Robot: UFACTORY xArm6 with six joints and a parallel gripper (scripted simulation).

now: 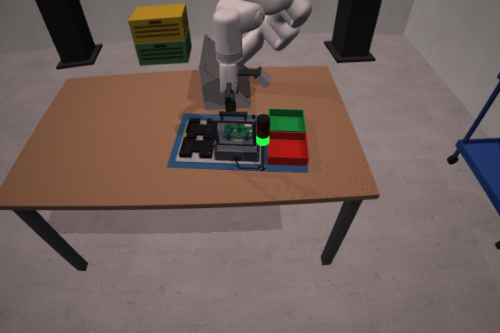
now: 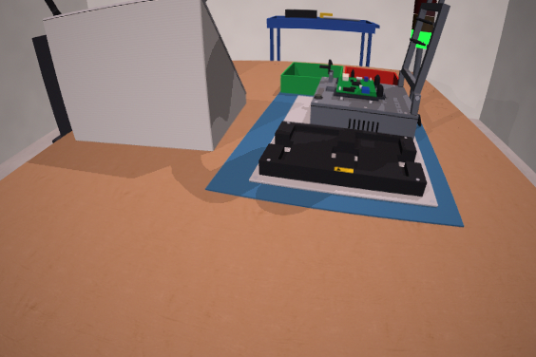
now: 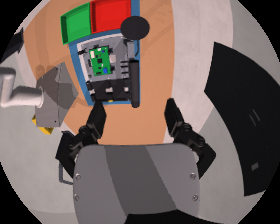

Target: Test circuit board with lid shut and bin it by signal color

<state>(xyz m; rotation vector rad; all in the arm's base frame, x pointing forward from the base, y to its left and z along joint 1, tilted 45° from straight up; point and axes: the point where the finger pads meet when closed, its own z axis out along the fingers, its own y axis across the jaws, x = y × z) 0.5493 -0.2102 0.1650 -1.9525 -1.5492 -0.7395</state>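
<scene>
Right now my hand is 13 cm past the green circuit board, 3 cm to the right of it and 26 cm above it. Also, from my hand: latch hook: 18 cm behind, 9 cm to the left, 24 cm below; tester lid: 2 cm behind, 15 cm below; plate: 12 cm behind, 3 cm to the left, 26 cm below.
</scene>
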